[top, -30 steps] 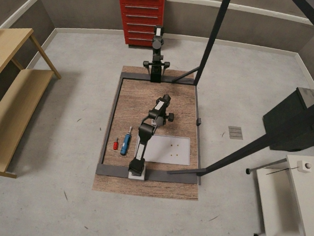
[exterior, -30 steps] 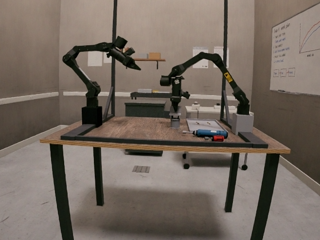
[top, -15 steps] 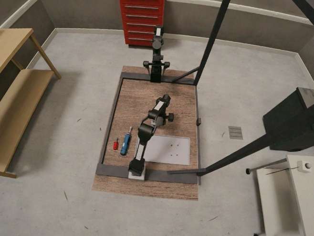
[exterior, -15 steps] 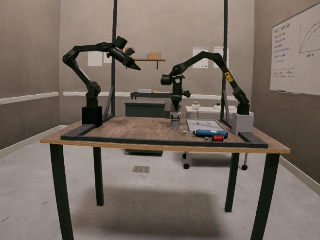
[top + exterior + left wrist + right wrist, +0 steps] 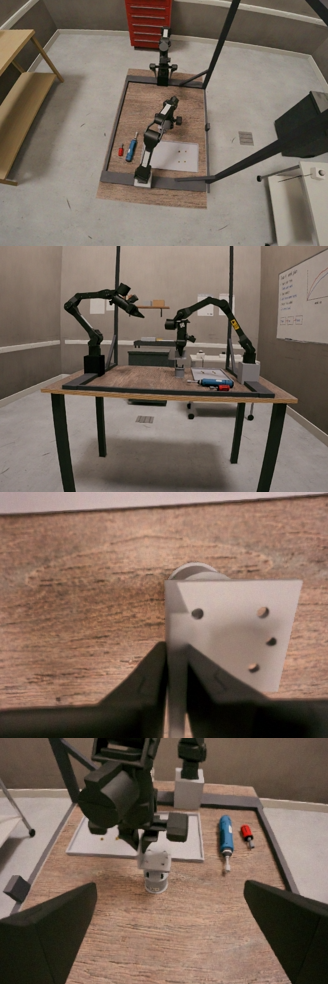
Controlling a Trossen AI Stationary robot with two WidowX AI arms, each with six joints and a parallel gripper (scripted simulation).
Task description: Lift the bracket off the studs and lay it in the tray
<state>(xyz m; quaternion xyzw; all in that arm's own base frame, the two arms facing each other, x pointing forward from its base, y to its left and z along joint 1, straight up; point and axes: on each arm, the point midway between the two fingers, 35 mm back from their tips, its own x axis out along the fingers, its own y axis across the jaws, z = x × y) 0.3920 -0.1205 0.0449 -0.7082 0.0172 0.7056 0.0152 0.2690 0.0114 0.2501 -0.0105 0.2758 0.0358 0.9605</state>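
My left gripper is now 190 mm to the right of the tray, 150 mm above it and 50 mm past it. Also, from my left hand: grey joint module: 130 mm below, 30 mm ahead; yellow nut: 230 mm to the left, 150 mm below, 120 mm behind; light grey L-shaped bracket: 40 mm below, 30 mm ahead.
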